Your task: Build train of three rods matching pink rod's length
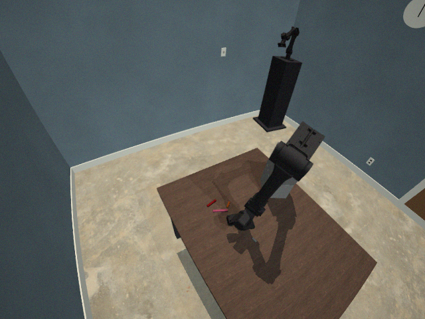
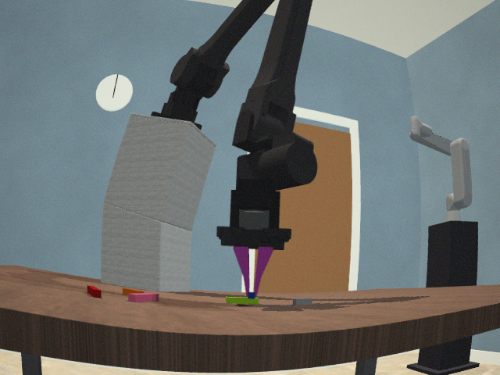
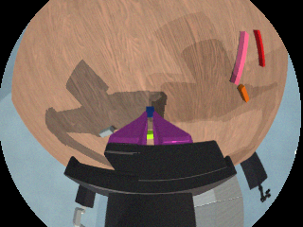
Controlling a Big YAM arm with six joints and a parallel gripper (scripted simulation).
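Now: the blue rod 10 mm below my hand and 10 mm ahead of it. Also, from my hand: grey rod 90 mm to the left, 30 mm behind, 20 mm below; lime rod 50 mm behind, 20 mm below; pink rod 150 mm to the right, 70 mm ahead, 20 mm below.
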